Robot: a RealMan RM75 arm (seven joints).
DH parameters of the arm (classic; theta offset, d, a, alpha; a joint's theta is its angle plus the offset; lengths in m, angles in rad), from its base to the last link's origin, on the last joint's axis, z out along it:
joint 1: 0 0.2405 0 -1.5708
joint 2: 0 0 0 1.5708
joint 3: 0 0.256 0 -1.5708
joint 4: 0 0 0 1.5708
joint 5: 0 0.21 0 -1.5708
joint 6: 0 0 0 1.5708
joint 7: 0 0.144 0 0
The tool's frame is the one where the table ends.
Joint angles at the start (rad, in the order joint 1, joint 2, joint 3, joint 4, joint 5, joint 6, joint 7):
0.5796 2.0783 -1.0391 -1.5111 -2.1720 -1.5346 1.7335
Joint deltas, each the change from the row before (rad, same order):
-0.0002 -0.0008 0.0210 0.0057 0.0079 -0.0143 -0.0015
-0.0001 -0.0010 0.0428 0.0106 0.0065 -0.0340 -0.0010
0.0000 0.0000 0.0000 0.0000 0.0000 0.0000 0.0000
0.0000 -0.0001 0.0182 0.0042 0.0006 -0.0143 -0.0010
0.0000 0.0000 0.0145 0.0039 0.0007 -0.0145 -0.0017
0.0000 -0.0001 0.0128 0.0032 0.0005 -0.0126 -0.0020
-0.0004 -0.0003 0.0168 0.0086 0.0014 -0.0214 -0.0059
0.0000 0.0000 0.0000 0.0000 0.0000 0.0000 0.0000
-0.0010 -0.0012 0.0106 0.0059 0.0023 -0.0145 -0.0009
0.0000 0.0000 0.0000 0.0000 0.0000 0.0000 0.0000
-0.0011 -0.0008 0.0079 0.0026 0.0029 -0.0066 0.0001
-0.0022 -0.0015 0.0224 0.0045 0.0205 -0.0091 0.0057
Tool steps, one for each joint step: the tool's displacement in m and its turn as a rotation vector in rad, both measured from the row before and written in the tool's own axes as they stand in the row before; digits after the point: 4 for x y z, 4 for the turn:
0.0024 -0.0005 -0.0032 -0.0012 -0.0079 0.0151
0.0057 -0.0004 -0.0065 -0.0054 -0.0077 0.0313
0.0000 0.0000 0.0000 0.0000 0.0000 0.0000
0.0025 -0.0001 -0.0027 -0.0018 -0.0019 0.0125
0.0021 0.0004 -0.0021 -0.0049 -0.0015 0.0095
0.0018 0.0003 -0.0019 -0.0040 -0.0014 0.0076
0.0033 0.0014 -0.0021 -0.0124 -0.0017 0.0105
0.0000 0.0000 0.0000 0.0000 0.0000 0.0000
0.0023 0.0010 -0.0016 -0.0087 -0.0015 0.0099
0.0000 0.0000 0.0000 0.0000 0.0000 0.0000
0.0012 0.0002 -0.0014 -0.0015 -0.0030 0.0069
0.0007 -0.0007 -0.0041 0.0046 -0.0232 0.0205

